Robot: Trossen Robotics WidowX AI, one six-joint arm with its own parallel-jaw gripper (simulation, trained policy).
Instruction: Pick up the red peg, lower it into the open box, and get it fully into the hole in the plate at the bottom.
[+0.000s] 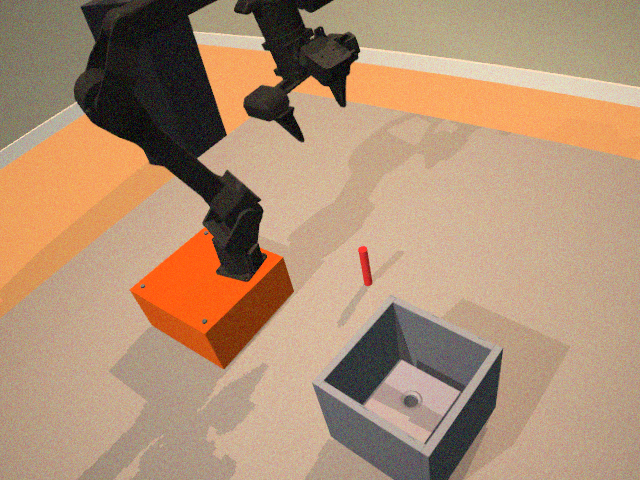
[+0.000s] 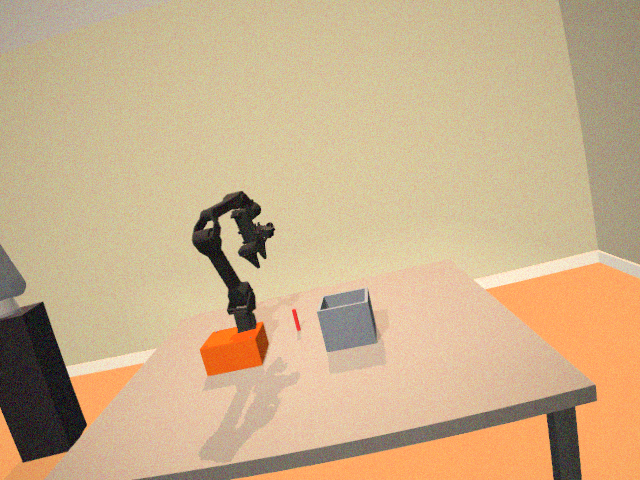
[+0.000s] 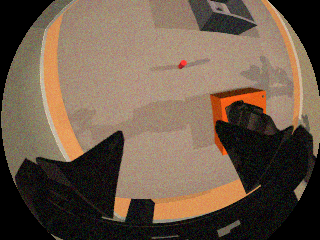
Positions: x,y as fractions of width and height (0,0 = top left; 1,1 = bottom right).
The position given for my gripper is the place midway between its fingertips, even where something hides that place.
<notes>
In view: my gripper (image 1: 0.50,0.26), a grey box (image 2: 0.54,0.67) and a pale plate (image 1: 0.65,0.84).
My gripper is seen too in image 2 (image 2: 0.41,0.55) and in image 3 (image 3: 0.54,0.54). Image 2 misses the pale plate, which is hidden by the grey box.
</notes>
